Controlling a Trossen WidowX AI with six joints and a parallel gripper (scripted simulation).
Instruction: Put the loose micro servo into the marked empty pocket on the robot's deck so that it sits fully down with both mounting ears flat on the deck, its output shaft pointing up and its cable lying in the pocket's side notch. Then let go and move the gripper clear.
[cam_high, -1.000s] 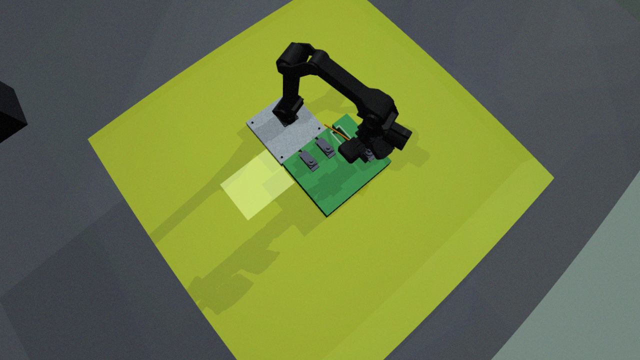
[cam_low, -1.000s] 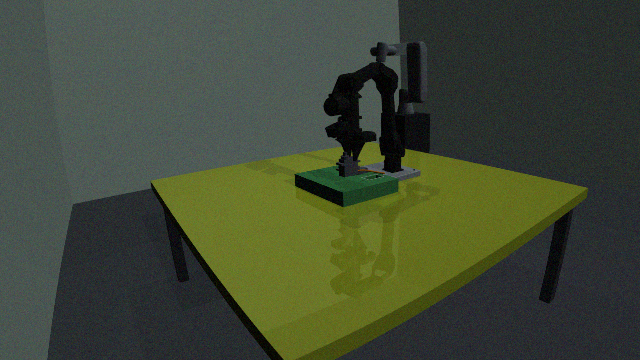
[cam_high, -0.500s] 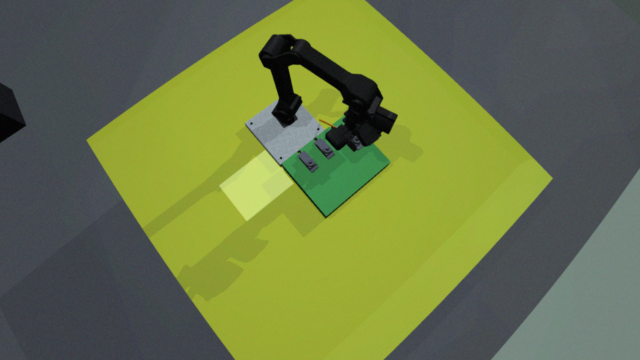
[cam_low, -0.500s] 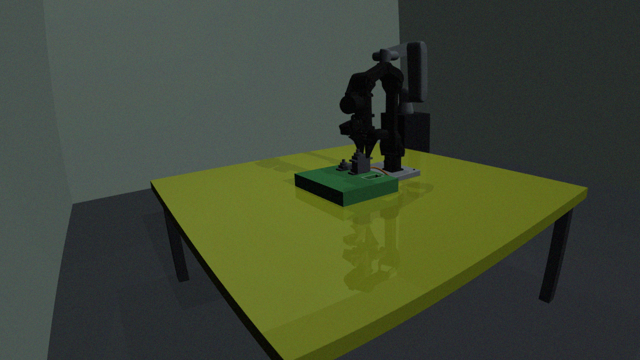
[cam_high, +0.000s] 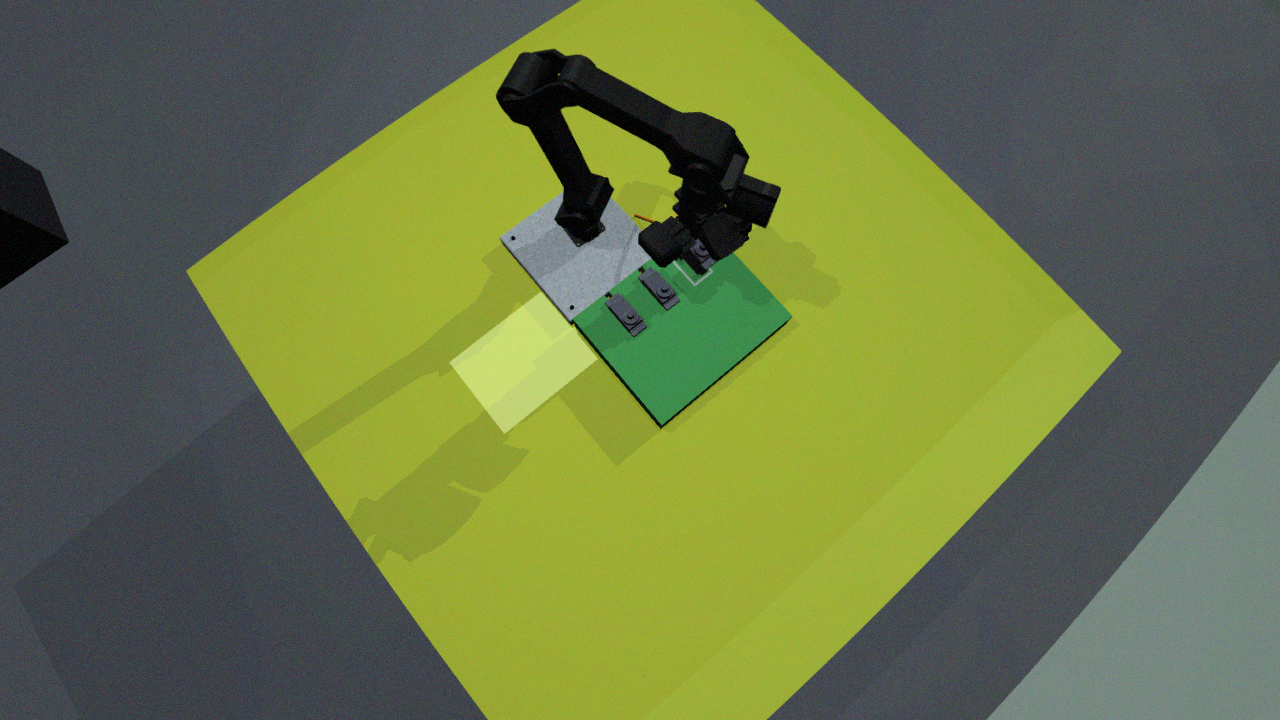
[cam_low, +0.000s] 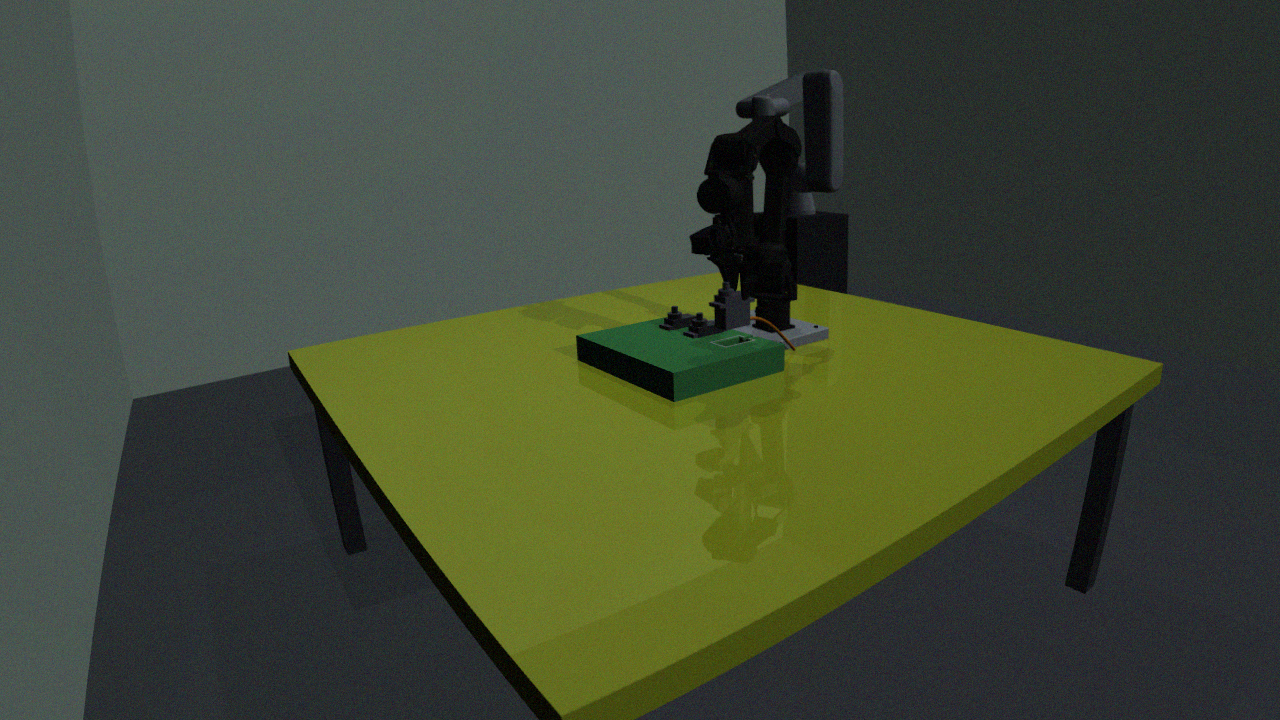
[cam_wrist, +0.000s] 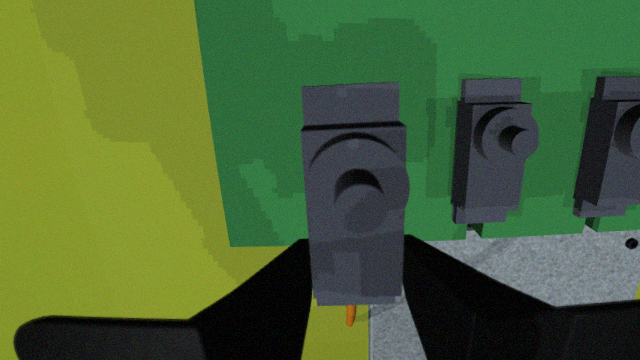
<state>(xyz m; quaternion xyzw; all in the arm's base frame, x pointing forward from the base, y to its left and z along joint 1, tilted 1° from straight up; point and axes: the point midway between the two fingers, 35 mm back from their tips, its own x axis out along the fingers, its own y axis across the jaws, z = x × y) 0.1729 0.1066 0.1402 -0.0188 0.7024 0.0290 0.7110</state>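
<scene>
The green deck is 13 cm ahead of my gripper tip, 7 cm to the right of it and 10 cm below it.
</scene>
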